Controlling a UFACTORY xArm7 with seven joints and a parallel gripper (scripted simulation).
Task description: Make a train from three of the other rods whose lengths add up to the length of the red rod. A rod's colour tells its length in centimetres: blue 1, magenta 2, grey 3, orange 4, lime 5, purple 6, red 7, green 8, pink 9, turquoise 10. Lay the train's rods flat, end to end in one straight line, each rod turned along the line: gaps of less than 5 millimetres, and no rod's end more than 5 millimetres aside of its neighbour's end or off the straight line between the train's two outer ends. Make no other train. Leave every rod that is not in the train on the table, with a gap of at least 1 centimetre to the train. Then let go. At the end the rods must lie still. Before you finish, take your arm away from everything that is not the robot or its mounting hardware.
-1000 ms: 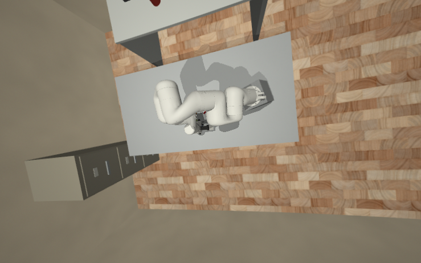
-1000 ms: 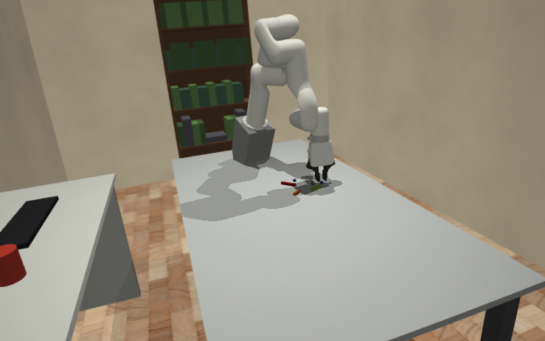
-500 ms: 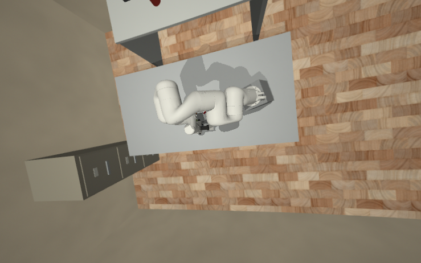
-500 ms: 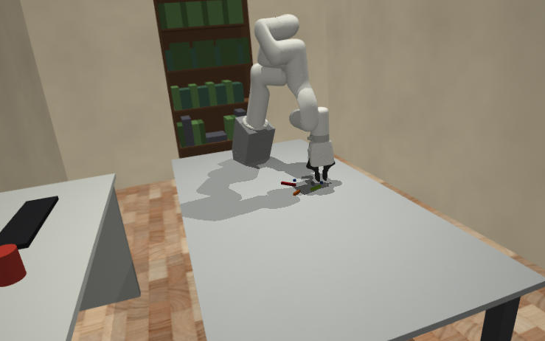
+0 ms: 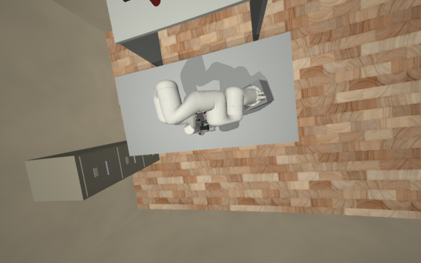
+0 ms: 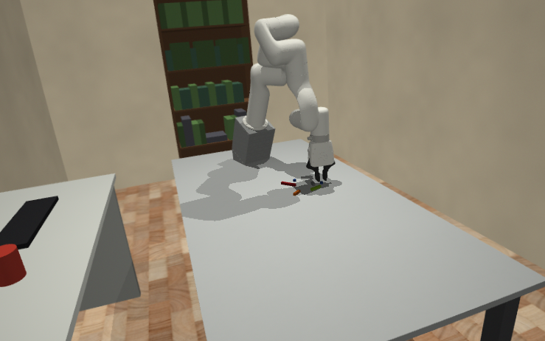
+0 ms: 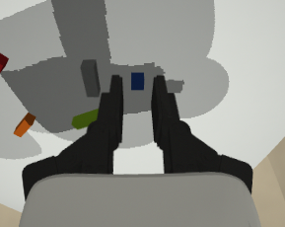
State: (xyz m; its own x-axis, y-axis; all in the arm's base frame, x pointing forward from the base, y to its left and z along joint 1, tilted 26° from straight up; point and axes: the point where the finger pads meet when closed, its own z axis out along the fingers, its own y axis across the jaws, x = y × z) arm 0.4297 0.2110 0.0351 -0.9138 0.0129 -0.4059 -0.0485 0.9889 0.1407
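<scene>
The grey rod lies 4 cm to the right of my hand and 3 cm below it. From my hand the other things lie so: lime rod (5 cm ahead, 4 cm to the right, 3 cm below); orange rod (7 cm ahead, 12 cm to the right, 3 cm below); red rod (4 cm behind, 14 cm to the right, 3 cm below).
</scene>
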